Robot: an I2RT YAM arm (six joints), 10 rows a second.
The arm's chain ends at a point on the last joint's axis. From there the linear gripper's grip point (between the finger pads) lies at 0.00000 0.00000 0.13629 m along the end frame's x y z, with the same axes.
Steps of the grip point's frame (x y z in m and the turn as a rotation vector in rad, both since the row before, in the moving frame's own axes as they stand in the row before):
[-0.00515 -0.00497 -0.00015 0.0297 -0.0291 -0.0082]
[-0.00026 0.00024 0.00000 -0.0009 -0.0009 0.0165]
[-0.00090 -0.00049 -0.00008 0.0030 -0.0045 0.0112]
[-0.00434 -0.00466 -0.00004 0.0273 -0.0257 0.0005]
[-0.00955 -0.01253 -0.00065 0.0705 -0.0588 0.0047]
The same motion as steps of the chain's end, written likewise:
[-0.00117 -0.00094 -0.00003 0.0297 -0.0291 -0.0082]
[-0.00014 0.00012 0.00000 -0.0009 -0.0009 0.0165]
[-0.00029 -0.00008 -0.00008 0.0030 -0.0045 0.0112]
[-0.00084 -0.00094 0.00006 0.0273 -0.0257 0.0005]
[-0.00157 -0.00292 -0.00008 0.0705 -0.0588 0.0047]

